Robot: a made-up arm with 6 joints.
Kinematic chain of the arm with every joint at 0, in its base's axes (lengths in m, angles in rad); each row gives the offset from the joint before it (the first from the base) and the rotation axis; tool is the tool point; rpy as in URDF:
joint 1: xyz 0 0 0.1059 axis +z
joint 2: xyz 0 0 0 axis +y
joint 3: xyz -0.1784 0 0.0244 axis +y
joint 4: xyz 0.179 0 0.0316 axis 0.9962 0 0.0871
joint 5: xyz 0 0 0 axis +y
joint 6: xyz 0.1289 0 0.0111 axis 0.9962 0 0.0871
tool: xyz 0 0 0 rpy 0 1.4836 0
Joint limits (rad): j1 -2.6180..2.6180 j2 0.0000..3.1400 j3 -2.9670..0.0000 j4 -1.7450..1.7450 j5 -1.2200..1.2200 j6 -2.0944..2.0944
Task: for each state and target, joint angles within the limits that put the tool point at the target. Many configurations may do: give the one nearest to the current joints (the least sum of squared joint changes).
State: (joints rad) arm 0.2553 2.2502 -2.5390 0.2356 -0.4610 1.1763
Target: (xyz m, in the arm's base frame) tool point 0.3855 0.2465 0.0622
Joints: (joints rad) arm 0.5860 2.6331 -2.0236 0.2256 -0.2743 1.1763
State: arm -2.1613 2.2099 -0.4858 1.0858 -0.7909 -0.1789
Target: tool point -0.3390 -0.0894 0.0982
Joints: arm -2.6180 2.1429 -1.2145 1.0511 -0.9626 -0.1789
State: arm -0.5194 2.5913 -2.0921 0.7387 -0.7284 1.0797
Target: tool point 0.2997 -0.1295 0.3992
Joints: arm -0.1801 2.1268 -2.2444 0.6641 -1.1811 1.0797
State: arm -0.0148 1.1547 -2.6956 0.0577 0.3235 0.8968
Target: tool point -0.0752 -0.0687 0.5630
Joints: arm 0.5307 1.0014 -2.7369 -0.3113 0.5628 0.8968
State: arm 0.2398 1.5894 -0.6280 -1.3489 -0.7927 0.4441
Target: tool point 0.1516 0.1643 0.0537
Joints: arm 0.4028 1.7164 -0.5368 -1.3872 -0.8066 0.4441
